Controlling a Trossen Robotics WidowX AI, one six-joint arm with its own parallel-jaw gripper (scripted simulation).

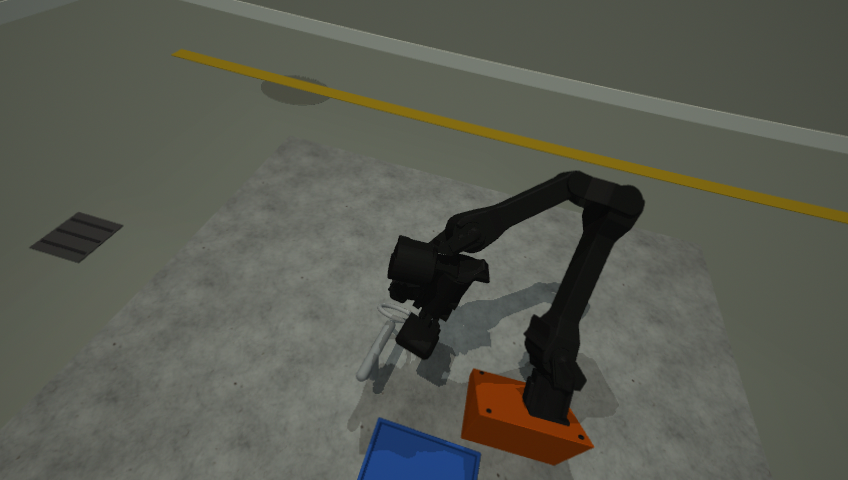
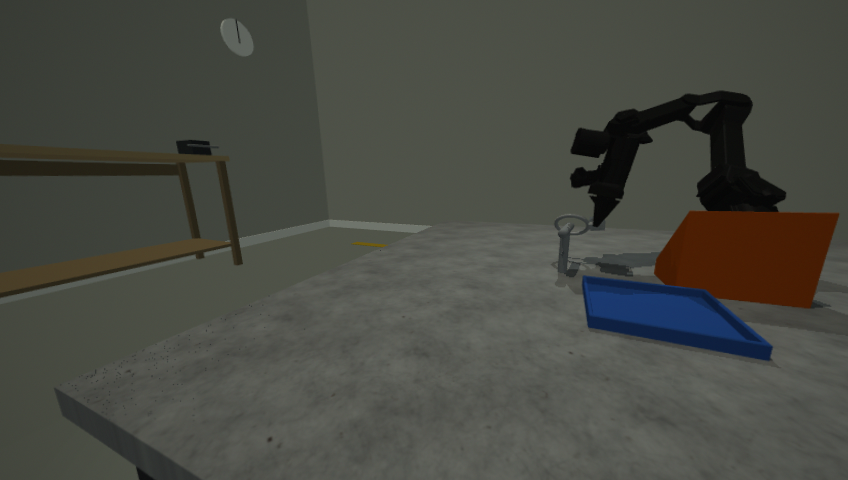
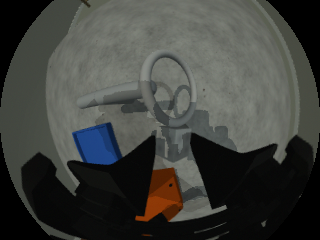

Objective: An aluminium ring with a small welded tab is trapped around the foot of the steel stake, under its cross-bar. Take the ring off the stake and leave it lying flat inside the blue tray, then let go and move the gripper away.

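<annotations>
The gripper (image 1: 420,327) holds an aluminium ring.
</annotations>
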